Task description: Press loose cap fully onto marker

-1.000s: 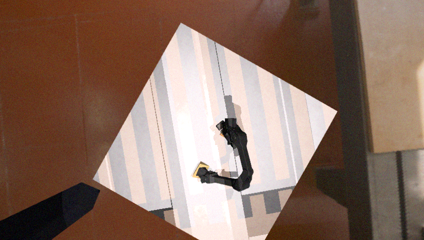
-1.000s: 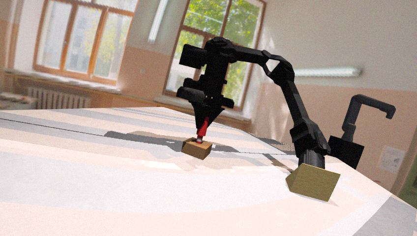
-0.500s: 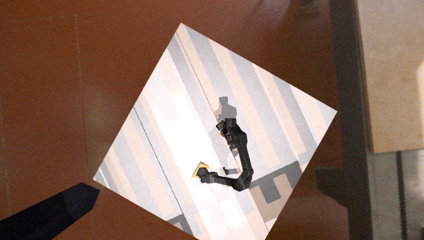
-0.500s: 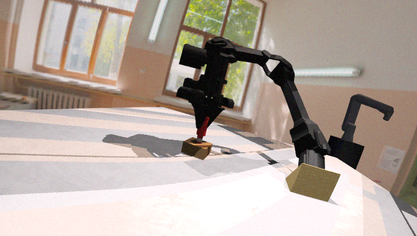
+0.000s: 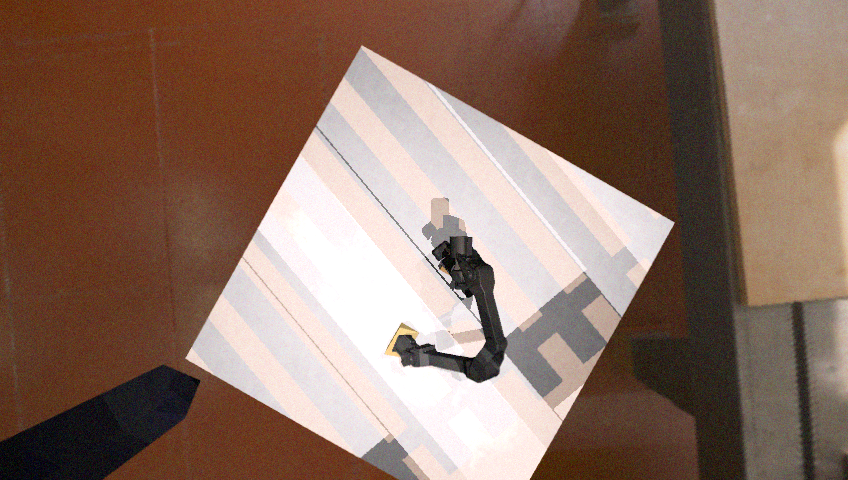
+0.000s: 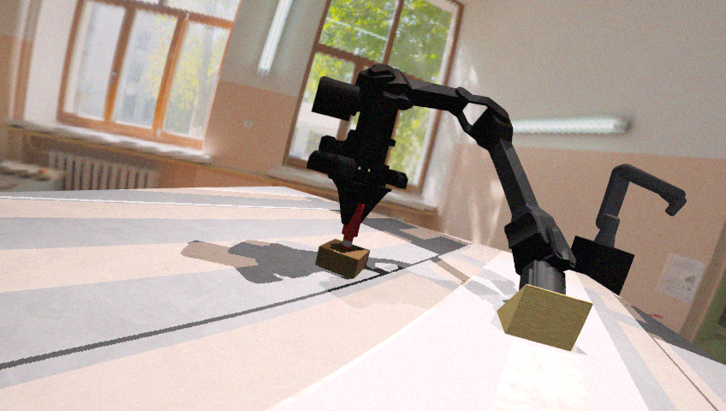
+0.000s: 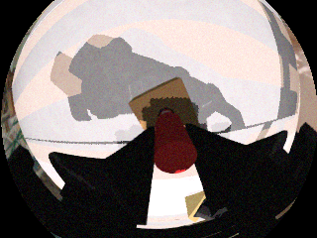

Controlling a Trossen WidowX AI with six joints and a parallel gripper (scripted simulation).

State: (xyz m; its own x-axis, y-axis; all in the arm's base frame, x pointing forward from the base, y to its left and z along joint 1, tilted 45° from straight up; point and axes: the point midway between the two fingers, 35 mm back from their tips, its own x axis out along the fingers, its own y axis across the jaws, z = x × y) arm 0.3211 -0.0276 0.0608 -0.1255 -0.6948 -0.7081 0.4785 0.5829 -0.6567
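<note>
My gripper tip is now 1 cm below the red cap. Also, from my gripper tip: brown holder block: 6 cm below.
</note>
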